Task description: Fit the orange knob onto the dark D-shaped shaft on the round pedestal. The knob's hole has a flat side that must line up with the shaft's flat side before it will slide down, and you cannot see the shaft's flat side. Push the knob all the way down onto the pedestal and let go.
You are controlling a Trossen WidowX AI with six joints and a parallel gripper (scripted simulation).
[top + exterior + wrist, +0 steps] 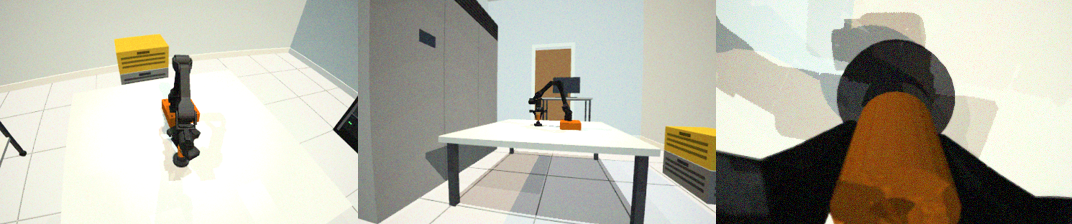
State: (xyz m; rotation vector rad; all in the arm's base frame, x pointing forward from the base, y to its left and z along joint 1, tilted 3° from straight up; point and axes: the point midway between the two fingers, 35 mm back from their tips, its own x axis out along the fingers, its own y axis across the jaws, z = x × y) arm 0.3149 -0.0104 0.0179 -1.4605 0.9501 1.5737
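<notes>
Right now my gripper tip is 40 mm above the round pedestal. The rest, counted from my gripper tip: orange knob (20 mm above).
</notes>
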